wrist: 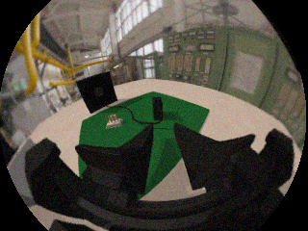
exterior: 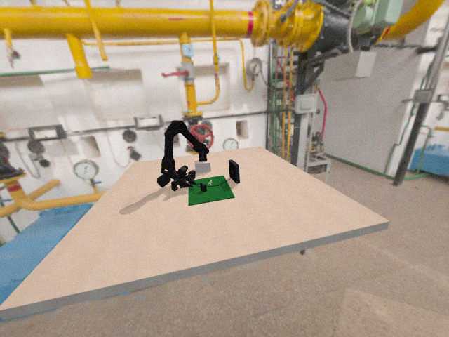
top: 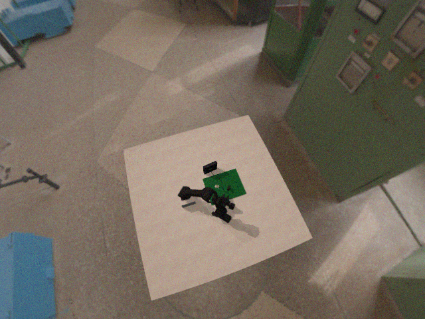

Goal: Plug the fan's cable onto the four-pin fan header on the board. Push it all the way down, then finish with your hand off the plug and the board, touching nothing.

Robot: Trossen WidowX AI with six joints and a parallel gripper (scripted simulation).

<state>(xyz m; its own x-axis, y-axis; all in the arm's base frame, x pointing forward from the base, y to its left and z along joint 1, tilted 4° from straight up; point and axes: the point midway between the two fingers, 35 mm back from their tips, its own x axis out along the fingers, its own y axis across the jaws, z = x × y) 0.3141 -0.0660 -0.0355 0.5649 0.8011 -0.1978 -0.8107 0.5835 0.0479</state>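
The dark plug is 50 mm to the left of my gripper tip, 30 mm ahead of it and 10 mm below it. From my gripper tip the other things lie so: green board: 80 mm to the left, 40 mm below; black fan: 240 mm to the left, 80 mm behind, 30 mm above.
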